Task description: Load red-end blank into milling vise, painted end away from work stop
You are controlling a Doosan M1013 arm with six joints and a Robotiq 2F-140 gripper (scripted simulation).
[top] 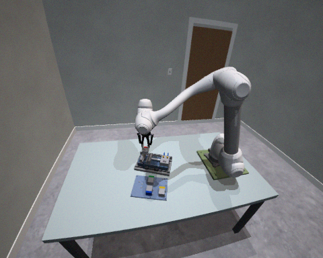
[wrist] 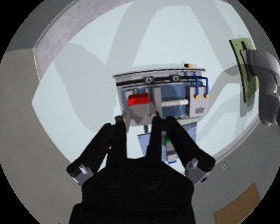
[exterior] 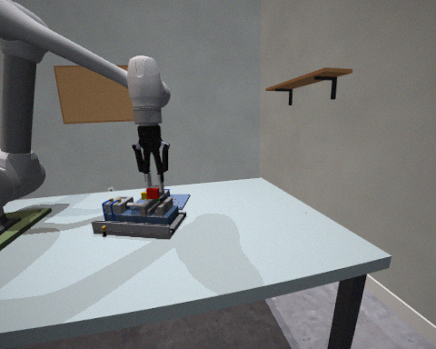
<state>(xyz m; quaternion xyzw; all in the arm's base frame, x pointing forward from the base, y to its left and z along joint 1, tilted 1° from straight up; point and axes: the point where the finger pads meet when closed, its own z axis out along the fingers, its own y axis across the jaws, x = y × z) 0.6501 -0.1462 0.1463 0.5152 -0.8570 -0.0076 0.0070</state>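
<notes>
The milling vise lies 6 cm behind my hand, 5 cm to the left of it and 14 cm below it. Also, from my hand: blue-ended blank 4 cm ahead, 30 cm to the left, 15 cm below; then green-ended blank 1 cm ahead, 22 cm to the left, 15 cm below; then red-ended blank 3 cm below.
</notes>
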